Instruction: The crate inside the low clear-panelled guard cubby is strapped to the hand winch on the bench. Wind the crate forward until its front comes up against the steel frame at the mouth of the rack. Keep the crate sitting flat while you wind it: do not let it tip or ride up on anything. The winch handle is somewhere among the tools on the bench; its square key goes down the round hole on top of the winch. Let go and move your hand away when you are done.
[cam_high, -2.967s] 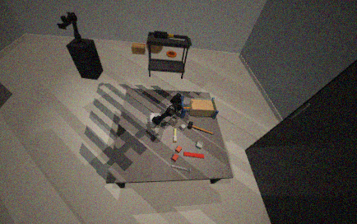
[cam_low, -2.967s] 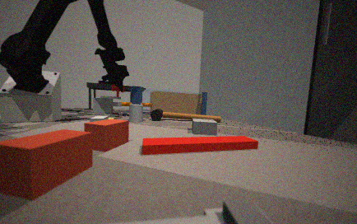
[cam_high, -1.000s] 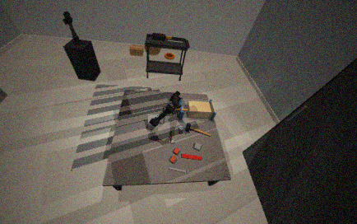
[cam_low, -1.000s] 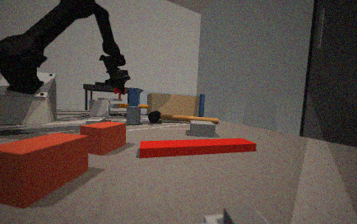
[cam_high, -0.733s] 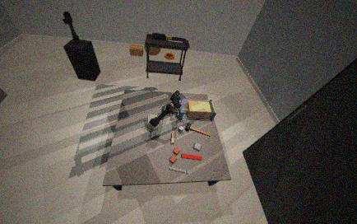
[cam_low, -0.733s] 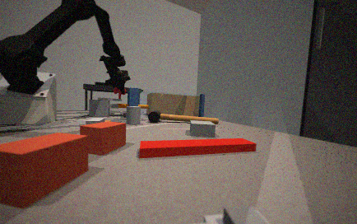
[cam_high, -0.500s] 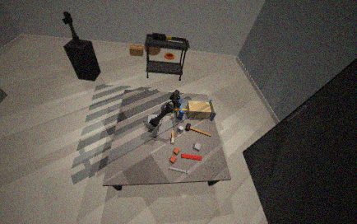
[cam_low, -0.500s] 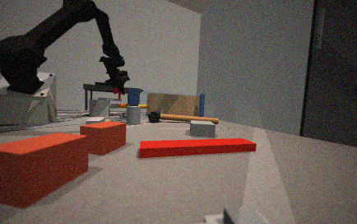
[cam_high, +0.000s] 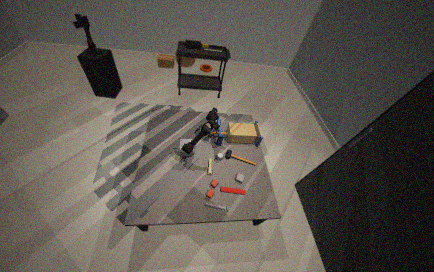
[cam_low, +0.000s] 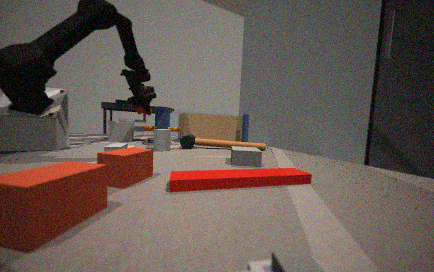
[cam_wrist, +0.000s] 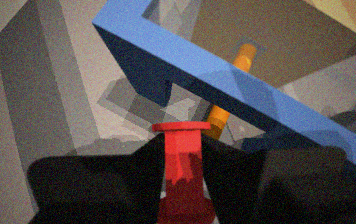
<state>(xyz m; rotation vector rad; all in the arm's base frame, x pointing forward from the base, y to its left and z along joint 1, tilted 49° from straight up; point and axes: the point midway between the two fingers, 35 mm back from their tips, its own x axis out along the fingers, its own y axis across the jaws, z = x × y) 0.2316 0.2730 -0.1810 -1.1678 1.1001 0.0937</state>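
Now: the winch handle 5 cm behind my gripper tip, 3 cm to the right of it and 3 cm below it. Round my gripper tip: red knob: 2 cm behind, 1 cm to the right; then grey winch: 12 cm behind, 10 cm below, 7 cm to the right; then blue frame: 5 cm ahead, 4 cm to the right, 3 cm below.
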